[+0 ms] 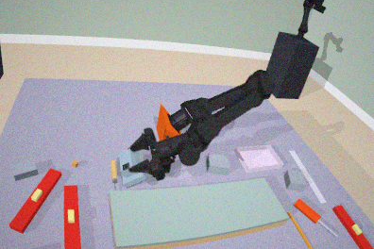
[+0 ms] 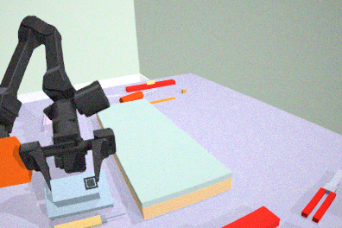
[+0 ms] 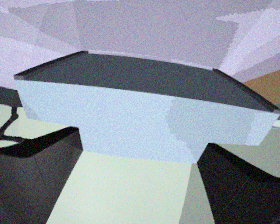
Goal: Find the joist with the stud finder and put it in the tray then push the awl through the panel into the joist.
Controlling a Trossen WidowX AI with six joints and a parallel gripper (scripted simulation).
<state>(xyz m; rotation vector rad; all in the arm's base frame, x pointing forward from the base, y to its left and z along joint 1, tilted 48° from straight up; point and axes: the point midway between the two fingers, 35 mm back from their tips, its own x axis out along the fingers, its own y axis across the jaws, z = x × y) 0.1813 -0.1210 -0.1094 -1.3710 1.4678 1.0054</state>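
Right now my gripper tip is 1 cm short of the stud finder and 1 cm above it. From my gripper tip the other things lie so: grey block 33 cm to the right, 5 cm below, 1 cm behind; then pale pink tray 51 cm to the left, 5 cm below, 2 cm behind; then awl 5 cm below, 4 cm to the right, 2 cm ahead.
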